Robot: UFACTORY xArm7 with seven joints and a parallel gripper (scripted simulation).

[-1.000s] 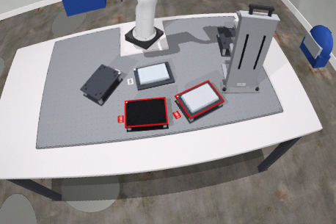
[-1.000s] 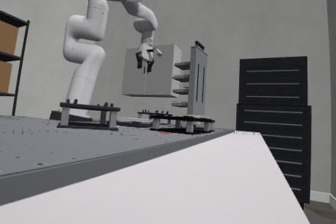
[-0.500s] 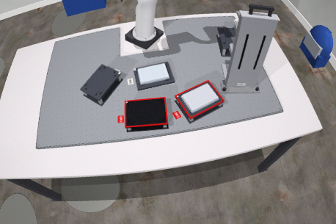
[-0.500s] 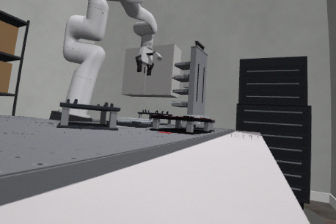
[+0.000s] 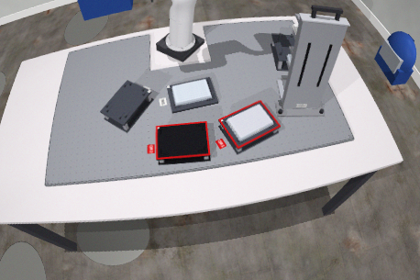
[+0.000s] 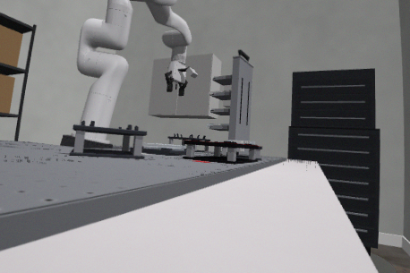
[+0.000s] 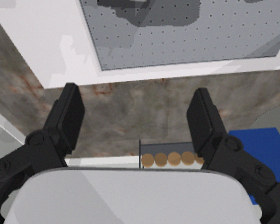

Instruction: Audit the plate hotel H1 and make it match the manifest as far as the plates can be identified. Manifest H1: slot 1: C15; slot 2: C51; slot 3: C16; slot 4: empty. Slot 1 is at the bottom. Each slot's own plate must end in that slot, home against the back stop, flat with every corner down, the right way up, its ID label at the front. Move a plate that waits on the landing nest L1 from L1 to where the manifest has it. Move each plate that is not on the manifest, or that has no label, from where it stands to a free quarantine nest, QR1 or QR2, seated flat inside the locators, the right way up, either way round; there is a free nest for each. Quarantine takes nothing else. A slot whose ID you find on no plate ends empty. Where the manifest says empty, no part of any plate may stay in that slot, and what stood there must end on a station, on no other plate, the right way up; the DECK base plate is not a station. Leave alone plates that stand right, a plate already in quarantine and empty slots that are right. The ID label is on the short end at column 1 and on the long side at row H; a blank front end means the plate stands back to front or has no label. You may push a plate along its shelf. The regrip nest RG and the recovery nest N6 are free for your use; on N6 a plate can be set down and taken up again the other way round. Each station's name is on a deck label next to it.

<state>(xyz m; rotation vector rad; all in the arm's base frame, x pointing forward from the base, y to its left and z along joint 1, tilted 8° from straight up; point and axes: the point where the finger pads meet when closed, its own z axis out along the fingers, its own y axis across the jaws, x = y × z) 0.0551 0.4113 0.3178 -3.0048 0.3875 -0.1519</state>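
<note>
Right now the RG label is 290 mm below my hand. The rest, counted from my hand: H1 label: 250 mm ahead, 40 mm to the left, 290 mm below; then white plate: 400 mm ahead, 310 mm to the right, 240 mm below; then plate labelled C16: 280 mm ahead, 70 mm to the right, 30 mm below.
</note>
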